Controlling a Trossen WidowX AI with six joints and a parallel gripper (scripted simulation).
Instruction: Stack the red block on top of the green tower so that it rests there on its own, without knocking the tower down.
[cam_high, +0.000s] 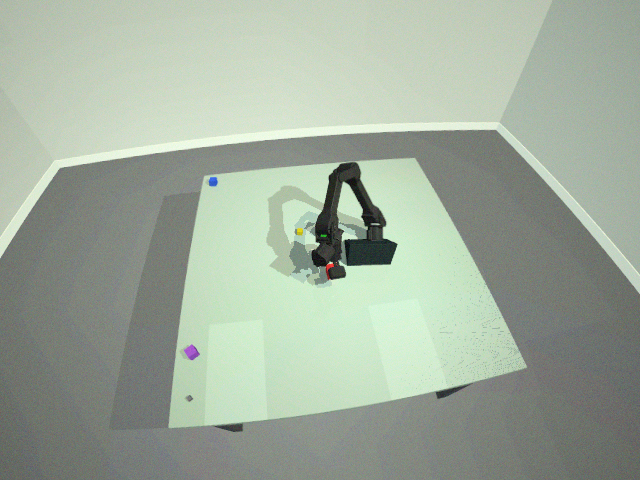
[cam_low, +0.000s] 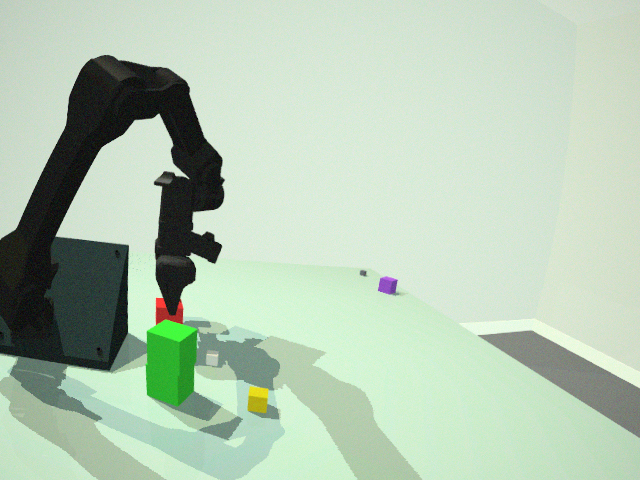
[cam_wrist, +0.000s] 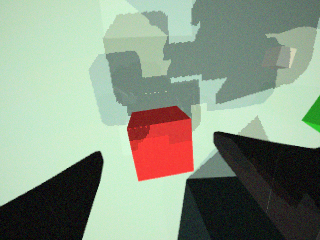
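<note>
Right now my gripper tip is 20 mm above the red block. The rest, counted from my gripper tip: yellow cube (110 mm ahead, 250 mm to the right, 30 mm below); then purple cube (560 mm ahead, 280 mm to the left, 20 mm below); then white cube (70 mm ahead, 130 mm to the right, 30 mm below).
</note>
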